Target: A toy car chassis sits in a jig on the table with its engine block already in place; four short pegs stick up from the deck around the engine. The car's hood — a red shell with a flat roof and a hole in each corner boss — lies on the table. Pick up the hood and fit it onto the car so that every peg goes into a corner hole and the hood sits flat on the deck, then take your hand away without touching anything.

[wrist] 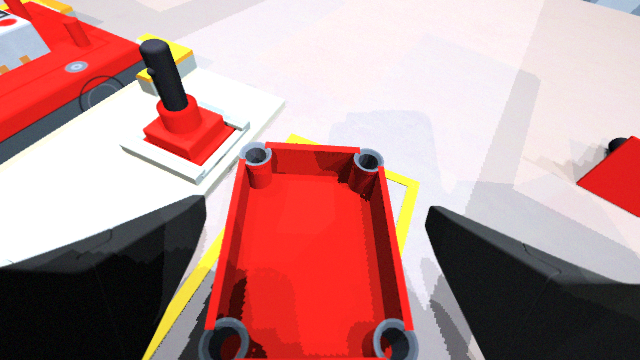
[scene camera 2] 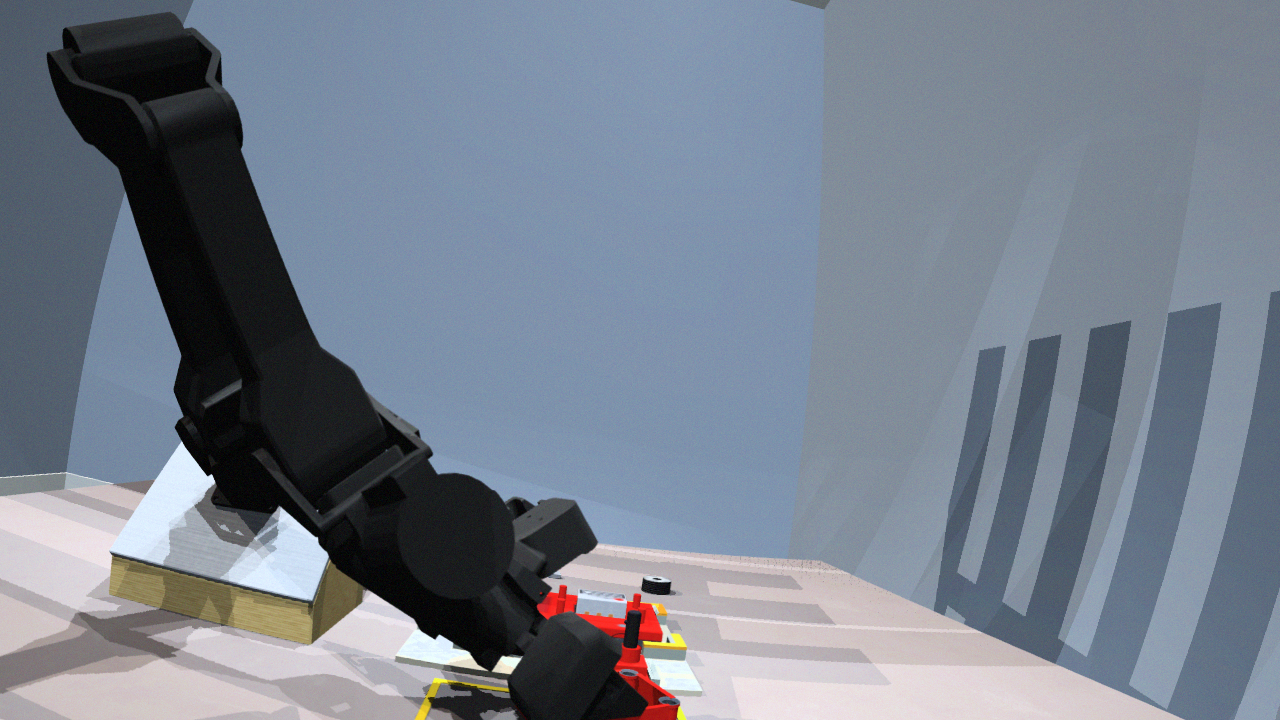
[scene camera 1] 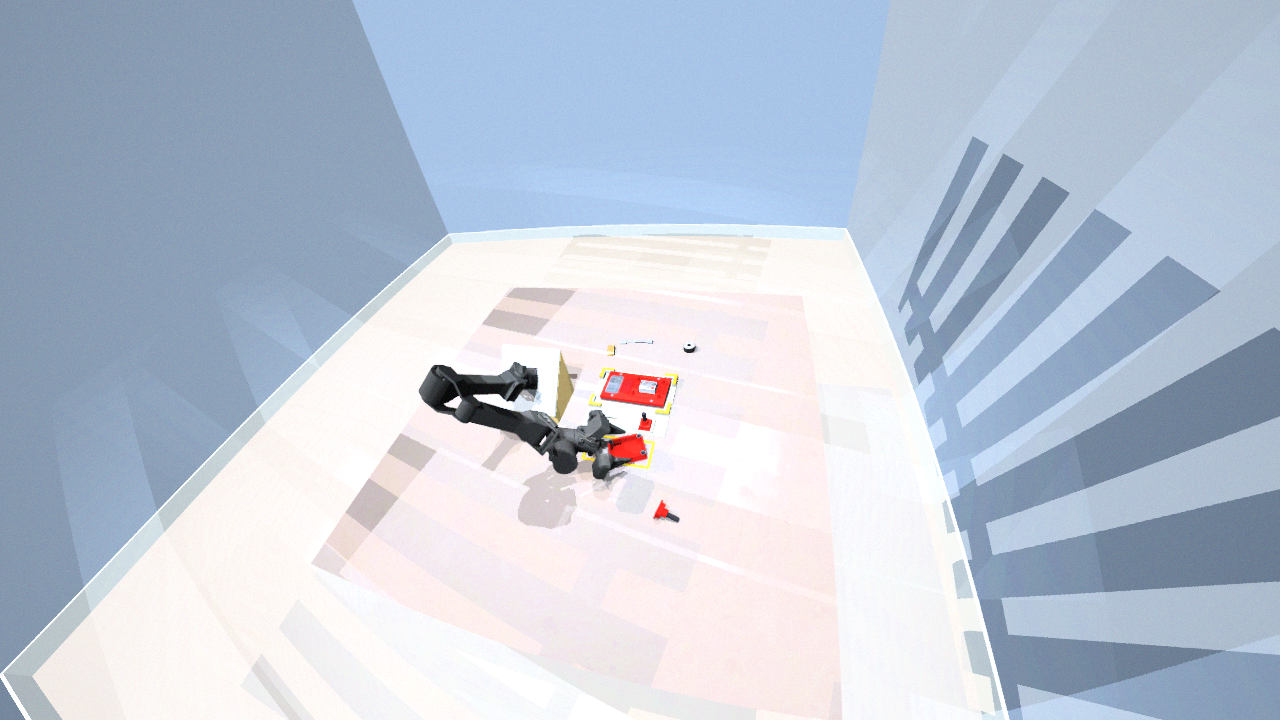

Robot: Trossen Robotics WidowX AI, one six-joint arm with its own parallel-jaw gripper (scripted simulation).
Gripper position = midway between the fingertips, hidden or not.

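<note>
There's a red hood [scene camera 1: 632, 446], which you also get in the wrist view [wrist: 309, 256], and there's a grey engine block [scene camera 2: 590, 602]. As for the gripper [scene camera 2: 609, 682], it's open and holding nothing, and it's visible in scene camera 1 [scene camera 1: 628, 445] and in the wrist view [wrist: 319, 210] too.
</note>
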